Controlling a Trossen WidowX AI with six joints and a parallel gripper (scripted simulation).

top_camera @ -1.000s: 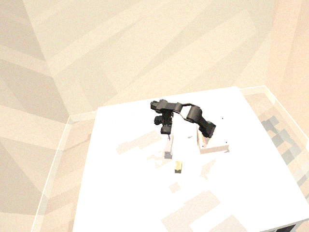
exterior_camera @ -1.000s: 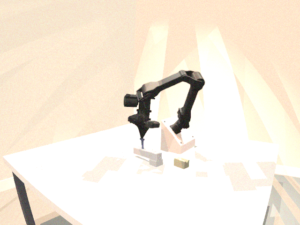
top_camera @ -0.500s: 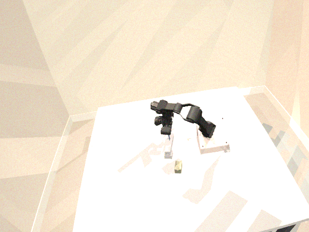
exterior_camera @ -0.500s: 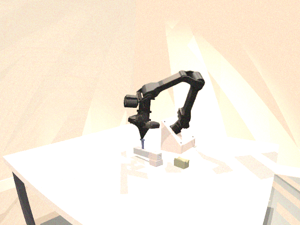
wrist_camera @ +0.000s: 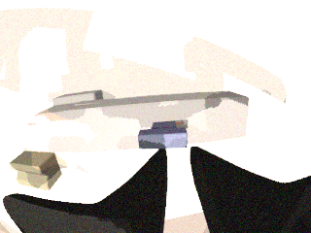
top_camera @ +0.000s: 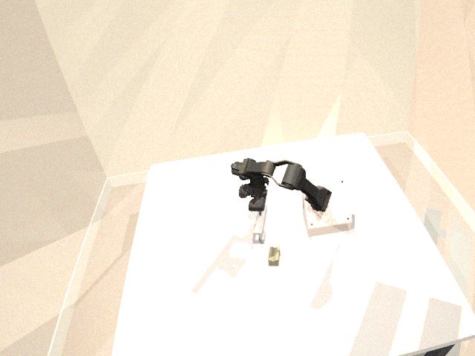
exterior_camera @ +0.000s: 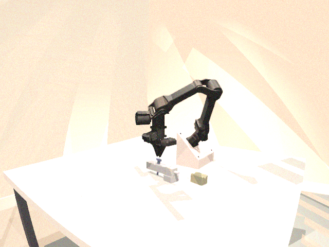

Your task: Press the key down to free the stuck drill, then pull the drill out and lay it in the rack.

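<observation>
Right now my gripper tip is 10 mm short of the blue T-shaped key and 40 mm above it. Also, from my gripper tip: drill: 30 mm ahead, 70 mm to the left, 40 mm below; then grey block fixture: 10 mm ahead, 30 mm to the left, 60 mm below; then tan rack block: 20 mm behind, 210 mm to the left, 70 mm below.
</observation>
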